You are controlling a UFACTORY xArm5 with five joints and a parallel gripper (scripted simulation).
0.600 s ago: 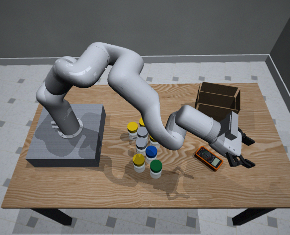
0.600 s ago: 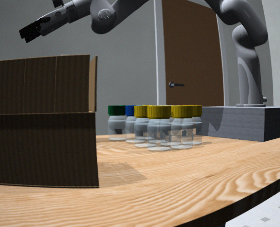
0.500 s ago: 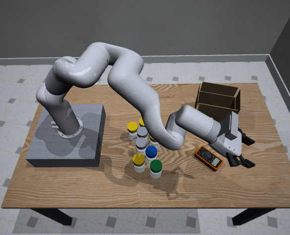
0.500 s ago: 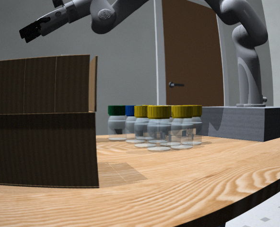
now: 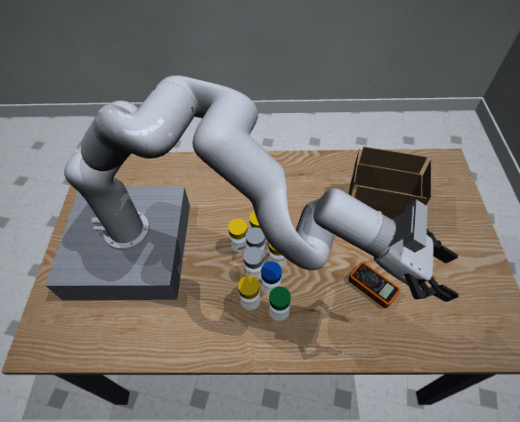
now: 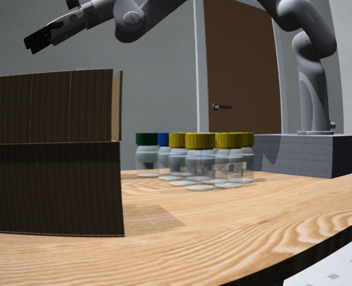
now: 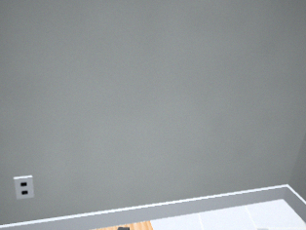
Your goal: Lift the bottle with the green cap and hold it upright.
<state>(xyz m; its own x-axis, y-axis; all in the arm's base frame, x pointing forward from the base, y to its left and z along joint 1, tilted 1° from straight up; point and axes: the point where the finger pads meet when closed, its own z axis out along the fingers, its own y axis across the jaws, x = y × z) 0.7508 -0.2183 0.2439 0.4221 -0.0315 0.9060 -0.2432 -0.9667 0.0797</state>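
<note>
Now: the green-capped bottle 310 mm behind my hand, 40 mm to the left of it and 290 mm below it. The rest, counted from my hand: blue-capped bottle 340 mm behind, 110 mm to the left, 290 mm below; then orange multimeter 50 mm behind, 120 mm to the left, 320 mm below.
</note>
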